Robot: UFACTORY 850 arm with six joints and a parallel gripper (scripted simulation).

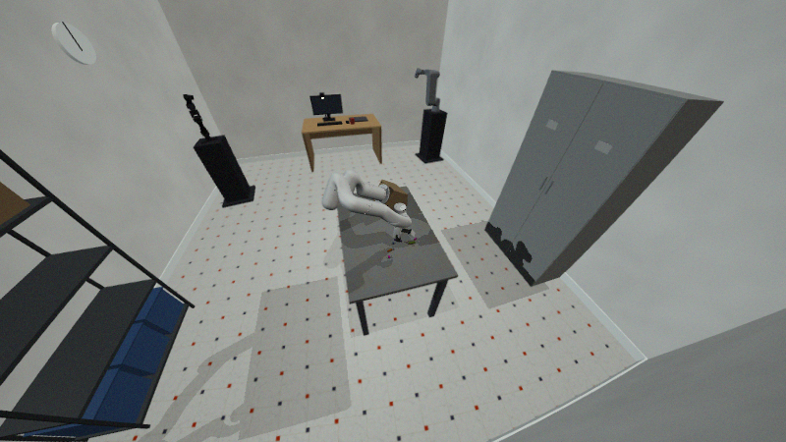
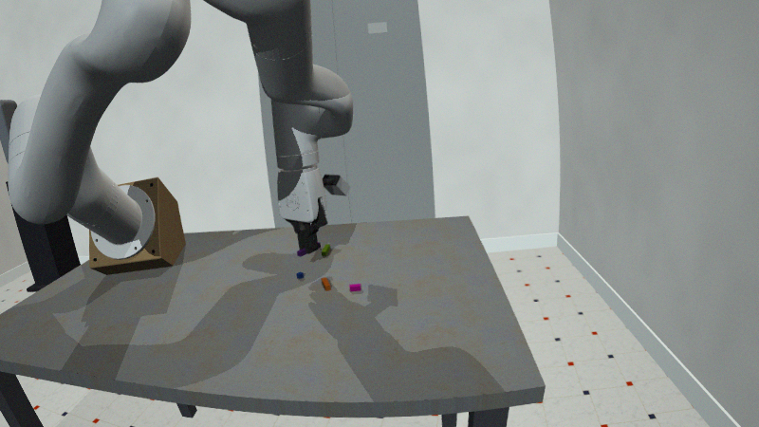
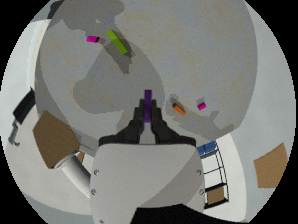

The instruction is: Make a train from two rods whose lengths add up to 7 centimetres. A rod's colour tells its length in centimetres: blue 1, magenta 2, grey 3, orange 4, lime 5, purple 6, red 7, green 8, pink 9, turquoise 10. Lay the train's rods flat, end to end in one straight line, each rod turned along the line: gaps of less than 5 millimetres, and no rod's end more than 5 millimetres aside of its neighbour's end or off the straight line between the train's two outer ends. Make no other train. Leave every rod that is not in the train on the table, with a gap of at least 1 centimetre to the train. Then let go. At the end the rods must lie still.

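Now: the blue rod 2 cm behind my hand, 3 cm to the right of it and 6 cm below it. The rest, counted from my hand: lime rod (3 cm ahead, 11 cm to the left, 6 cm below); orange rod (3 cm ahead, 8 cm to the right, 6 cm below); purple rod (2 cm below).
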